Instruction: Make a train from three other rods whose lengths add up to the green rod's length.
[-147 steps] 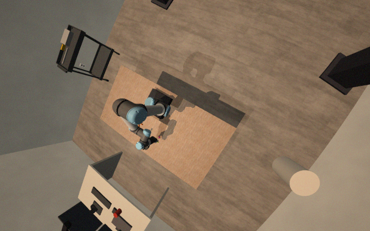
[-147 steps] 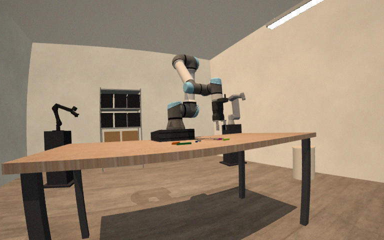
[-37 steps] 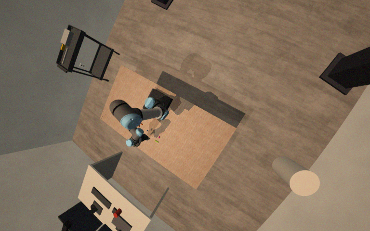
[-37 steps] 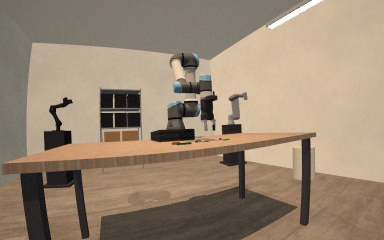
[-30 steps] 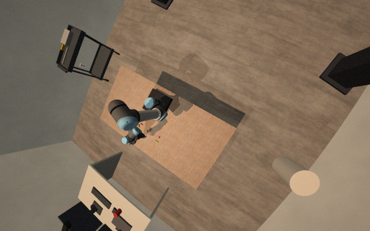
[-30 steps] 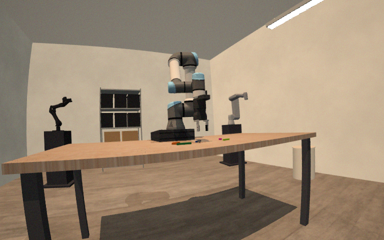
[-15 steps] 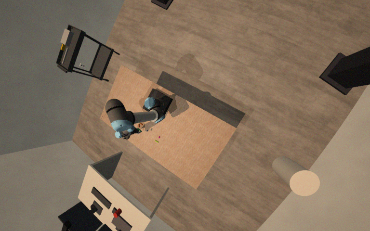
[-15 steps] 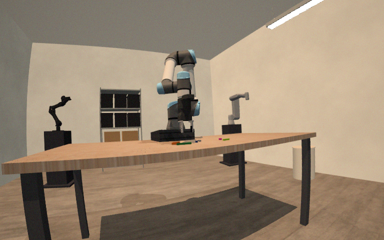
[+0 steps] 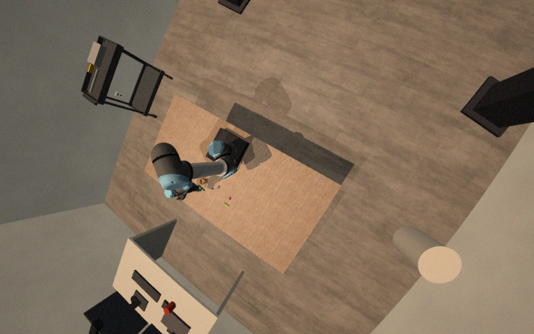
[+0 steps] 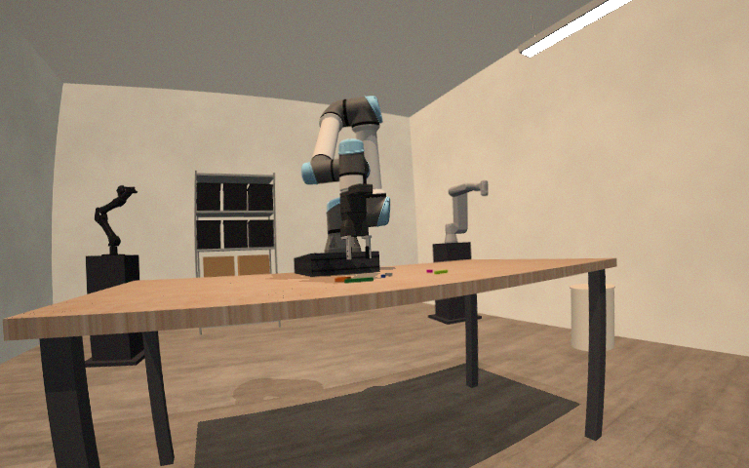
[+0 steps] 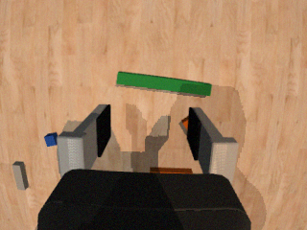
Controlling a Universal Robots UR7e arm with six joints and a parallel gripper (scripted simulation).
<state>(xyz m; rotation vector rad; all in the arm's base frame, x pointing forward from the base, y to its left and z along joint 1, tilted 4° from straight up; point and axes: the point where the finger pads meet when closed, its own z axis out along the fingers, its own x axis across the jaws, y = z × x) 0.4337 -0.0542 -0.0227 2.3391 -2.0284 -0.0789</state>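
The small blue rod lies 90 mm to the left of my hand, 70 mm below it and 50 mm behind it. Also, from my hand: green rod (70 mm below, 20 mm ahead, 10 mm to the right); orange rod (70 mm below, 50 mm to the right, 20 mm behind); grey rod (120 mm to the left, 100 mm behind, 70 mm below).
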